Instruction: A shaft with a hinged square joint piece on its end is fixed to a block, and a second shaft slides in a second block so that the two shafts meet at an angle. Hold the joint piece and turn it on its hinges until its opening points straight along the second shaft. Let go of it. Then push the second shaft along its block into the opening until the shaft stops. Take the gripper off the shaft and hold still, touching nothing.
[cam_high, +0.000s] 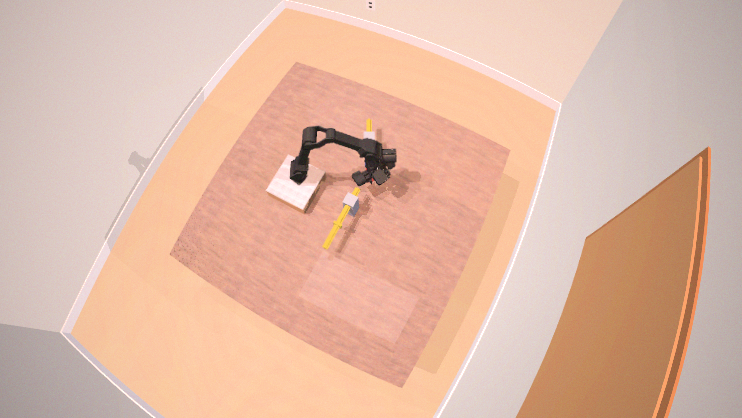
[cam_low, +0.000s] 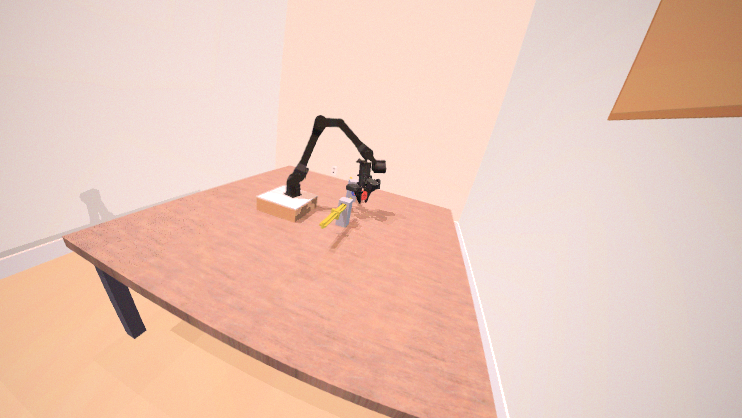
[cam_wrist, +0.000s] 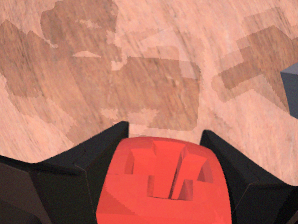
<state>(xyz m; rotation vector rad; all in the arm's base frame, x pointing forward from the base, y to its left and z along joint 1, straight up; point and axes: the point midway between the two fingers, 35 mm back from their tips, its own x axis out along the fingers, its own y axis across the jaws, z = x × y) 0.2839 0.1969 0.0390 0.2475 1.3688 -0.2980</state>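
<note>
My gripper tip is 40 mm below the red joint piece, 20 mm past it and 10 mm to the right of it.
</note>
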